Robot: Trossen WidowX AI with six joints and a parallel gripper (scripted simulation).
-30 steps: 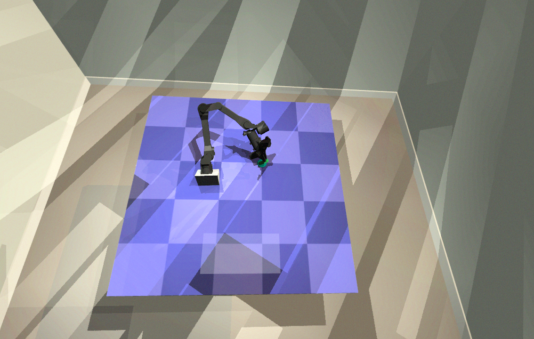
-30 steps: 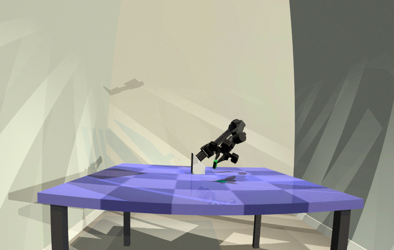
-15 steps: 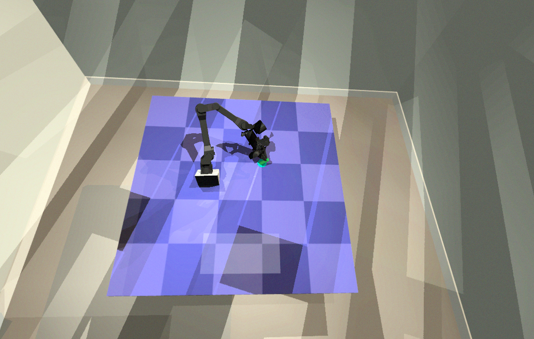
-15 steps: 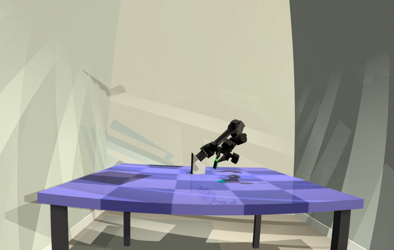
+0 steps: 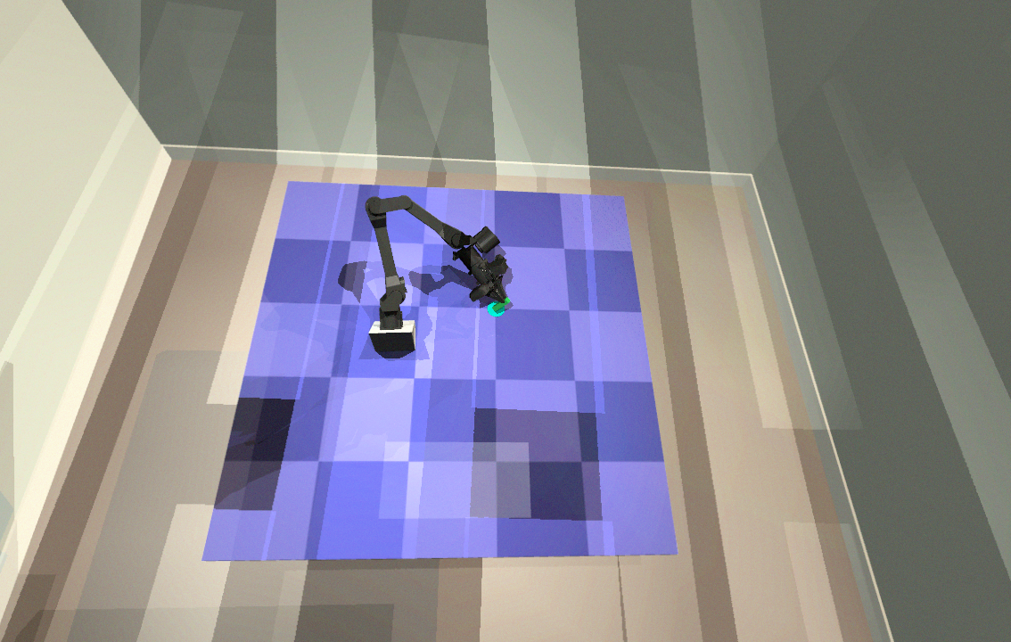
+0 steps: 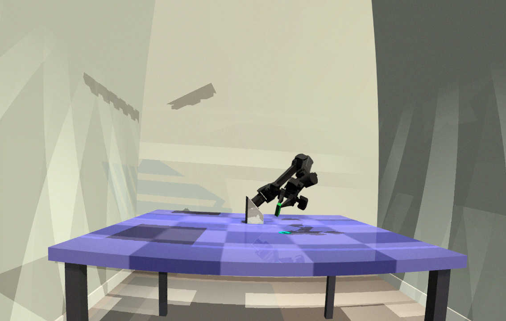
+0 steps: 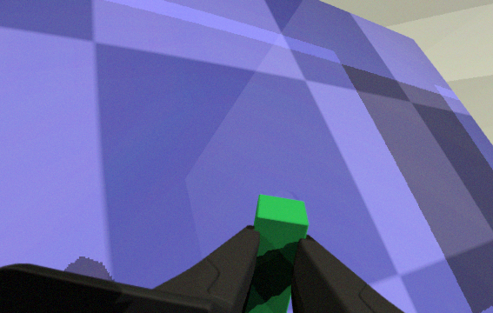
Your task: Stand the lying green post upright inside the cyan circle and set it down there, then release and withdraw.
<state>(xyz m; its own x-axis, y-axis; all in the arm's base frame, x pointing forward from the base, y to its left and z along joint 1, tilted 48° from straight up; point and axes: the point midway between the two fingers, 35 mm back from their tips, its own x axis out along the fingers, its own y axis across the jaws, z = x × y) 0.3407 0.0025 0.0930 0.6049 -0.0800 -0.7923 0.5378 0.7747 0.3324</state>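
Now: gripper tip 2 cm past the cyan circle, 4 cm to the right of it and 12 cm above it. The rest, counted from my gripper tip: green post (1 cm behind, 2 cm below).
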